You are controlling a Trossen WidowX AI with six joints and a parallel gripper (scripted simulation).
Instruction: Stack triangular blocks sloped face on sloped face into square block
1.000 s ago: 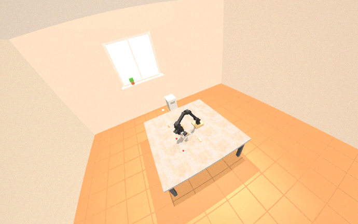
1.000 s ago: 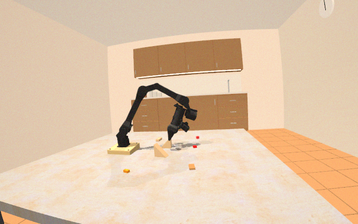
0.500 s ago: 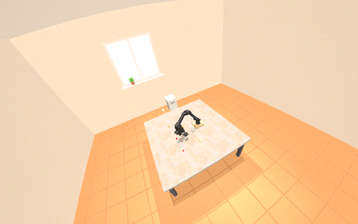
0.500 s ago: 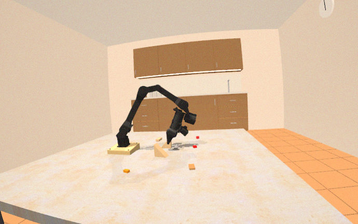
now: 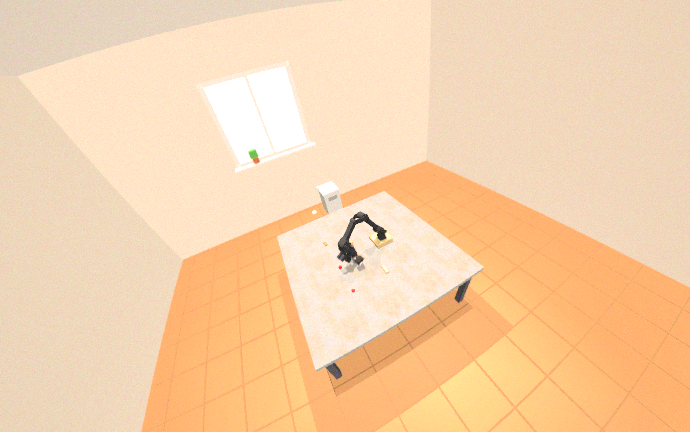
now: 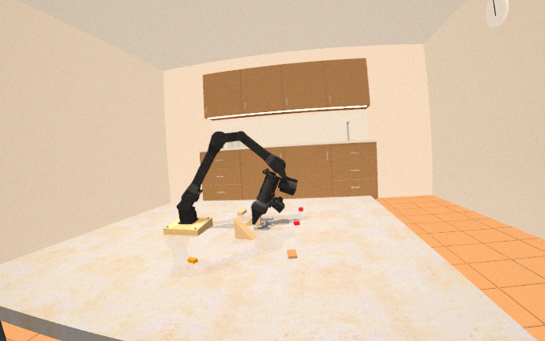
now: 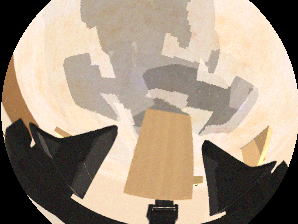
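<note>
Right now my gripper tip is 10 mm short of the tan triangular block. The rest, counted from my gripper tip: yellow piece (400 mm to the right, 80 mm behind, 10 mm below).
</note>
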